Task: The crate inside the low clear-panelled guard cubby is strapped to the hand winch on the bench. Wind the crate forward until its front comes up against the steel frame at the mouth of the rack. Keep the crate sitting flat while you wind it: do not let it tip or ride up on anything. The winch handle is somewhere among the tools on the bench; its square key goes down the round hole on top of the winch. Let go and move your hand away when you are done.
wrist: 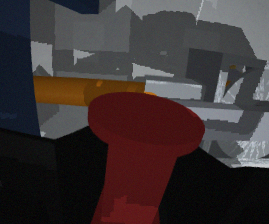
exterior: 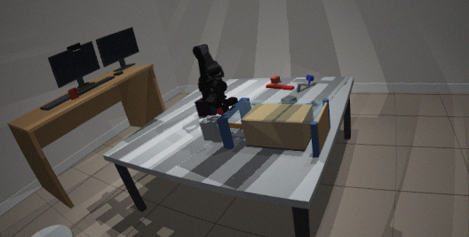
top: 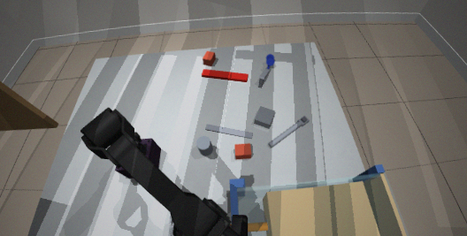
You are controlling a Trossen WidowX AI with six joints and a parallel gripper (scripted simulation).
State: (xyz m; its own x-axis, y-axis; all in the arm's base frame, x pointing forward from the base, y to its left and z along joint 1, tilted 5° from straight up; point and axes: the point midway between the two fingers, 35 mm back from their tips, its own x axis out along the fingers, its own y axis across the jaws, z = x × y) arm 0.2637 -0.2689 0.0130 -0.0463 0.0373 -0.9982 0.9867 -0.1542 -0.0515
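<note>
Right now my gripper tip is 6 cm short of the blue steel frame and 1 cm above it. From my gripper tip the other things lie so: red-knobbed handle: 4 cm behind, 1 cm to the left, 1 cm below; grey winch: 11 cm behind, 8 cm below; red knob: 2 cm above, 1 cm to the left.
</note>
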